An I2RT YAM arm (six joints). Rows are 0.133 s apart.
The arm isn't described. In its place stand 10 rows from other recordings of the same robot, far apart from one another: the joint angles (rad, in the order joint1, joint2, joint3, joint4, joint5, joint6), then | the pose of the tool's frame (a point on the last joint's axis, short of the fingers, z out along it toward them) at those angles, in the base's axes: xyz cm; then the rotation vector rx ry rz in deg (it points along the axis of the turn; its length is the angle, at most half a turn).
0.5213 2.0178 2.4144 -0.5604 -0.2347 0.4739 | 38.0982 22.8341 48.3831 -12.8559 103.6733 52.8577
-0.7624 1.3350 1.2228 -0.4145 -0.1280 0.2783 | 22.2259 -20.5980 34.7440 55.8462 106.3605 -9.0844
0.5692 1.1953 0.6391 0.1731 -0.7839 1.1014 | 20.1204 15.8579 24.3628 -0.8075 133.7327 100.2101
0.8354 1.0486 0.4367 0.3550 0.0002 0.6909 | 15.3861 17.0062 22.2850 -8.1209 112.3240 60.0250
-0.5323 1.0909 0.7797 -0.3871 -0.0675 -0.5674 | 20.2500 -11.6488 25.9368 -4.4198 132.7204 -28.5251
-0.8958 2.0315 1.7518 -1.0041 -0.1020 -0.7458 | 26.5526 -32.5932 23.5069 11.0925 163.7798 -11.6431
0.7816 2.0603 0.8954 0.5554 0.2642 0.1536 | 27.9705 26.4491 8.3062 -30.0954 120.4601 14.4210
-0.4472 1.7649 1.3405 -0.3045 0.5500 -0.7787 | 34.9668 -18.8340 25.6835 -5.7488 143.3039 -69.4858
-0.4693 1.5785 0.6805 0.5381 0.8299 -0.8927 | 26.7622 -16.5159 18.8751 10.6272 125.8206 -93.9697
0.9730 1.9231 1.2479 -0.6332 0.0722 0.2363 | 20.9380 30.2940 14.9225 -58.7261 154.3392 7.4807
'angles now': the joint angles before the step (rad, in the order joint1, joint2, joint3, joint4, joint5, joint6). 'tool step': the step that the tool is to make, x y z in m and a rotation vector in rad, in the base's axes. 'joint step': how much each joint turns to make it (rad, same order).
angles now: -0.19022, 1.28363, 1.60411, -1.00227, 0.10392, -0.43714
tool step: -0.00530, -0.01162, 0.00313, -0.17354, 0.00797, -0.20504
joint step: -0.01486, -0.01223, -0.01140, 0.02969, 0.25565, -0.01776
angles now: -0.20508, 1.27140, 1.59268, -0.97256, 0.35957, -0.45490
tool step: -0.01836, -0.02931, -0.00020, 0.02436, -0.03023, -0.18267
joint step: -0.13780, -0.02747, -0.01945, -0.00570, 0.01661, 0.05606
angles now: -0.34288, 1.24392, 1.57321, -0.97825, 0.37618, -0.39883
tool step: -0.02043, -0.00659, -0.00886, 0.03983, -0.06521, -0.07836
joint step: -0.06415, -0.07964, -0.09475, 0.03933, -0.02479, 0.06147
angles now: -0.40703, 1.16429, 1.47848, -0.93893, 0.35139, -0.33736
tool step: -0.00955, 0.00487, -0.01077, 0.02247, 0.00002, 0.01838
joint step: -0.00120, -0.05255, -0.07029, 0.00702, -0.02797, 0.00543
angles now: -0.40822, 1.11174, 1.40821, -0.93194, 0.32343, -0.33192
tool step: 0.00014, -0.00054, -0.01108, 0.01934, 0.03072, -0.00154
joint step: -0.00284, -0.00575, -0.03866, -0.00416, -0.00438, 0.00377
